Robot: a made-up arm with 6 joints. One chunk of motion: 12 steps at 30 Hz.
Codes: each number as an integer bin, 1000 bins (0 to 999) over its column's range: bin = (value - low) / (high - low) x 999, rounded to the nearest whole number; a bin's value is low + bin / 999 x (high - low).
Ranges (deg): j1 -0.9..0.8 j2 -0.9..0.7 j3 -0.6..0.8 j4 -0.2..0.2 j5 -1..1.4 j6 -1.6..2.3
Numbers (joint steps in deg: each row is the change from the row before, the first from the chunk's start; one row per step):
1: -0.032 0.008 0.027 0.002 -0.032 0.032
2: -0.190 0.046 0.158 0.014 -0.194 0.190
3: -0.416 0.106 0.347 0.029 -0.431 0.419
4: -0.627 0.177 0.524 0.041 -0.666 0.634
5: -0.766 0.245 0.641 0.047 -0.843 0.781
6: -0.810 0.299 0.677 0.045 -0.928 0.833
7: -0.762 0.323 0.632 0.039 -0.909 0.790
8: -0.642 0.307 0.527 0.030 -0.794 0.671
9: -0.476 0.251 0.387 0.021 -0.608 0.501
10: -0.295 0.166 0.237 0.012 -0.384 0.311
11: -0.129 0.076 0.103 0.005 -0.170 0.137
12: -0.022 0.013 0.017 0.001 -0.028 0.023
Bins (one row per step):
1: 510 567 447 504 403 418
2: 417 591 541 534 335 459
3: 284 628 676 572 237 517
4: 160 672 802 602 139 572
5: 79 715 886 617 65 610
6: 53 749 911 612 30 623
7: 81 764 879 597 38 612
8: 152 754 804 574 86 582
9: 249 719 704 552 163 538
10: 356 666 597 529 256 490
11: 453 609 502 512 345 445
12: 516 570 440 502 405 416

